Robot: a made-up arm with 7 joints.
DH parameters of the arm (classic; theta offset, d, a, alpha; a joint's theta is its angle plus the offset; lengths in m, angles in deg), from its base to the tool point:
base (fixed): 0 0 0 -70
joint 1: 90 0 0 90
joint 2: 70 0 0 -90
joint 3: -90 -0.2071 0.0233 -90
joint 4: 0 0 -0.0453 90
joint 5: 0 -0.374 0 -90
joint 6: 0 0 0 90
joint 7: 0 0 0 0
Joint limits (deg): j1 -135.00..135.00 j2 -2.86..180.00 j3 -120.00..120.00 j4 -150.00..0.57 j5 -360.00..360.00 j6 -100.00..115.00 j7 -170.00..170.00
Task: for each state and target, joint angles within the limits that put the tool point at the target. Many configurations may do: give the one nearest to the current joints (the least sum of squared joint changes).
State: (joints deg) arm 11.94 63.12 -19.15 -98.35 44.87 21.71 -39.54
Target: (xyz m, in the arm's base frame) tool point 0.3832 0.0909 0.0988
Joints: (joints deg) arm -14.56 72.04 6.57 -110.82 44.87 21.71 -39.54
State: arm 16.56 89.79 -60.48 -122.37 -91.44 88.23 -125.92
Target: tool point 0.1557 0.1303 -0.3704
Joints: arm 10.08 84.92 -55.85 -105.86 -91.44 88.23 -125.92
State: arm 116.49 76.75 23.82 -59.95 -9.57 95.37 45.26
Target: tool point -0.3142 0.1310 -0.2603
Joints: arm 113.19 56.46 -11.11 -103.95 -9.57 95.37 45.26
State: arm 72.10 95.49 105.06 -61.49 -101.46 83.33 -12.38
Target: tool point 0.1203 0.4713 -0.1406
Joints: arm 110.53 97.51 51.84 -76.44 -101.46 83.33 -12.38
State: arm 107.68 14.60 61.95 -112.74 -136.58 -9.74 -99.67
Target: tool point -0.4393 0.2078 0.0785
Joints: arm 114.78 0.63 62.04 -82.05 -136.58 -9.74 -99.67
